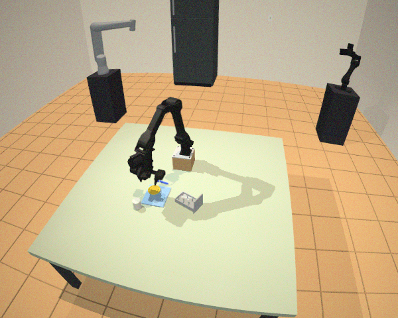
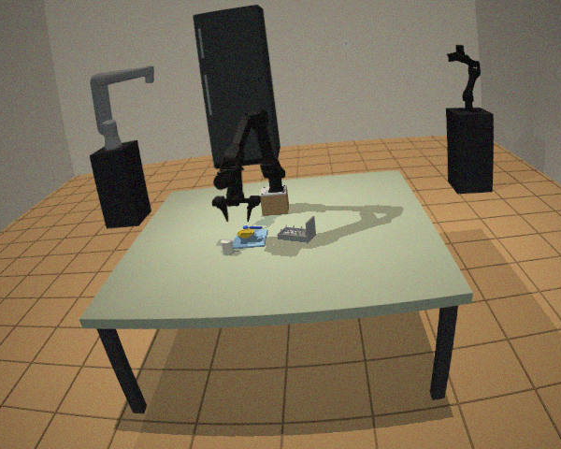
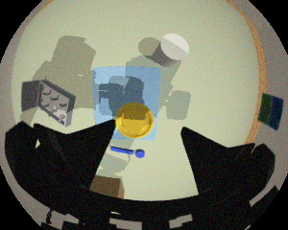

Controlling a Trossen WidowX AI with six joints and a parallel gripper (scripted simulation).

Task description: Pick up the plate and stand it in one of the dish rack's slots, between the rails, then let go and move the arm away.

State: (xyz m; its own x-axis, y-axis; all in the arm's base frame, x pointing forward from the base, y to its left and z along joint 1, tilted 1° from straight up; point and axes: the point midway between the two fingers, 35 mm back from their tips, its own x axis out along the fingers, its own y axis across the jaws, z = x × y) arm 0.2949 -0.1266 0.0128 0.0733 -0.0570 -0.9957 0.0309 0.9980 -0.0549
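My gripper tip is 6 cm above the yellow plate, 2 cm to the right of it and 2 cm past it. Round my gripper tip: white cup (11 cm ahead, 5 cm below, 3 cm to the right); then dish rack (23 cm to the left, 5 cm below, 1 cm ahead); then blue mat (8 cm below, 4 cm to the left, 1 cm ahead).
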